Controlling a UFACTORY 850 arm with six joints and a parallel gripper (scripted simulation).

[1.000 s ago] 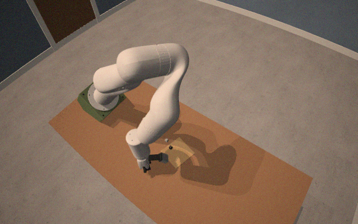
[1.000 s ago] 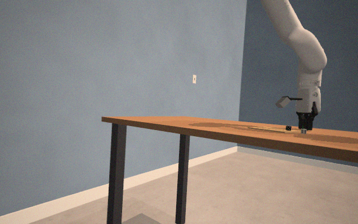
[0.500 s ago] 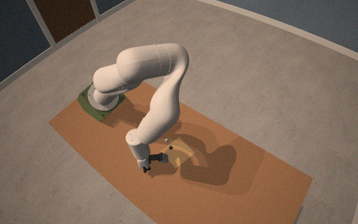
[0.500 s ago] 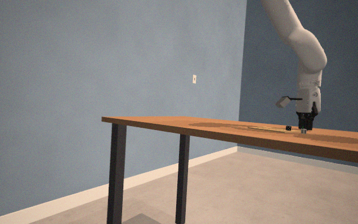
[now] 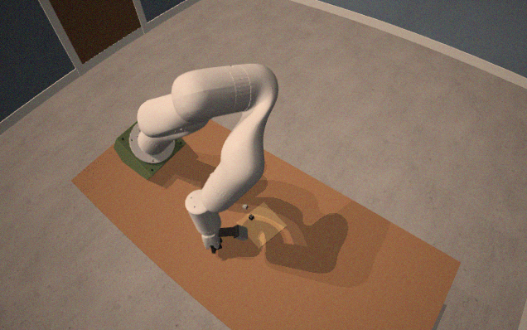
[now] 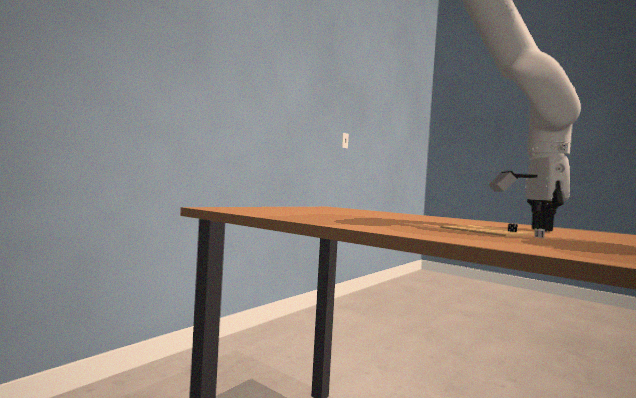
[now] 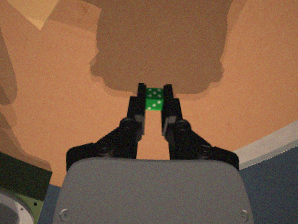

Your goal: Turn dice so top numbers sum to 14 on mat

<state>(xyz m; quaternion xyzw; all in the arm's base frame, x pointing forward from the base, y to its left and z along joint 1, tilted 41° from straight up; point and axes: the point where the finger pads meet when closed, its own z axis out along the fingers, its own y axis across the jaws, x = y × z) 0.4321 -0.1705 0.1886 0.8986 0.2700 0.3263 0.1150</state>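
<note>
My hand is 10 mm above the green die. Round my hand: white die (190 mm to the left, 10 mm below); black die (160 mm to the left, 50 mm ahead, 10 mm below); mat (160 mm to the left, 90 mm ahead, 20 mm below).
</note>
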